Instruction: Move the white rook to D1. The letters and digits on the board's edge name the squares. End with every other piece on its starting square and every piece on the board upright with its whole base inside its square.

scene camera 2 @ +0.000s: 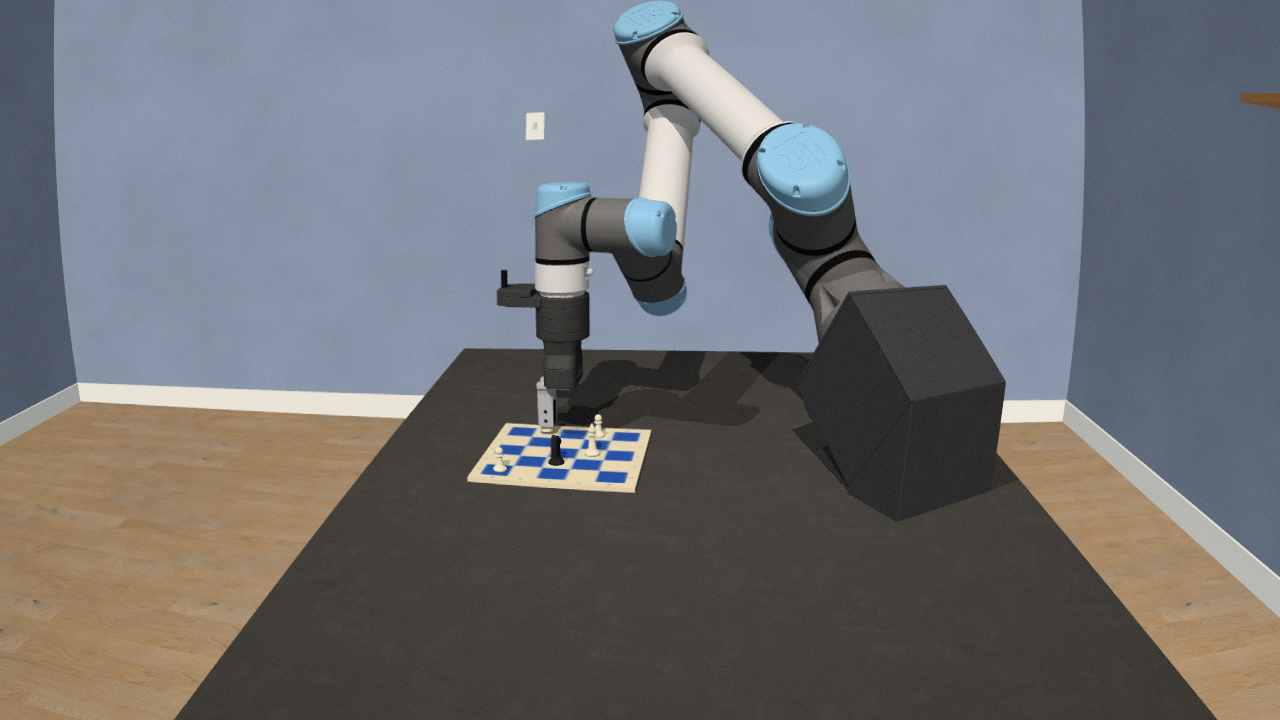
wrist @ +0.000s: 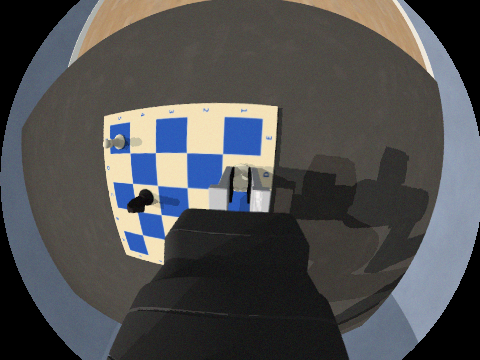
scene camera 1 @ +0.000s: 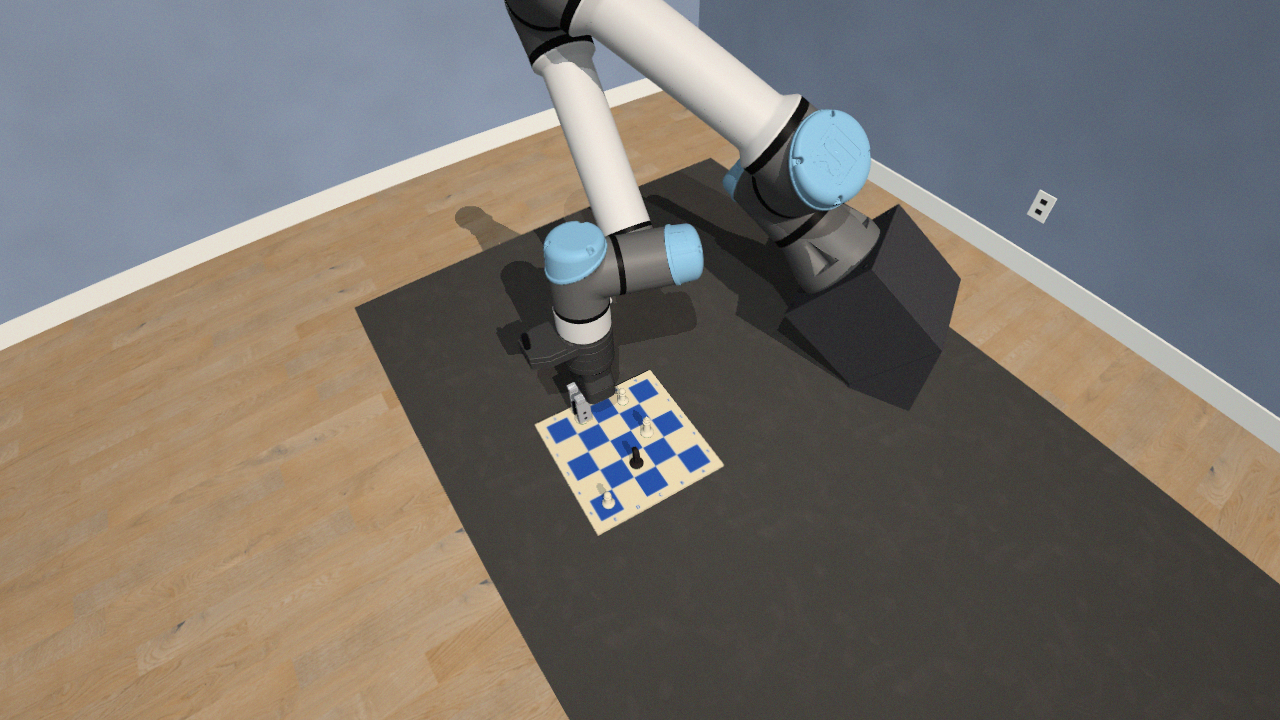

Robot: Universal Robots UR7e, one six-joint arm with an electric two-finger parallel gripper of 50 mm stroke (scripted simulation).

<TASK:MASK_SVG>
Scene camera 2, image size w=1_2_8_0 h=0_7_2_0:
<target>gripper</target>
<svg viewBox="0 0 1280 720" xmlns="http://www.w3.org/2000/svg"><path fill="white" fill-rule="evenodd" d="M589 304L572 309L536 308L536 336L543 340L545 352L544 377L541 377L540 382L537 383L539 427L554 427L554 423L557 422L556 390L567 391L575 388L583 376L581 343L582 340L590 335Z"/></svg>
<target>blue-and-cream chessboard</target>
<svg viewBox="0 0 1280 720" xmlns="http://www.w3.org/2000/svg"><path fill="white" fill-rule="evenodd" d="M467 477L468 482L635 493L649 444L651 430L602 428L605 437L595 438L596 448L600 451L600 455L589 457L585 455L589 445L589 436L587 435L589 427L554 426L555 430L553 432L545 433L540 431L539 425L506 423ZM496 447L503 449L504 456L502 459L507 467L505 472L495 472L493 470L493 467L496 465ZM552 435L557 435L561 439L560 452L564 464L560 466L552 466L548 463L551 458L550 443Z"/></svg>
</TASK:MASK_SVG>
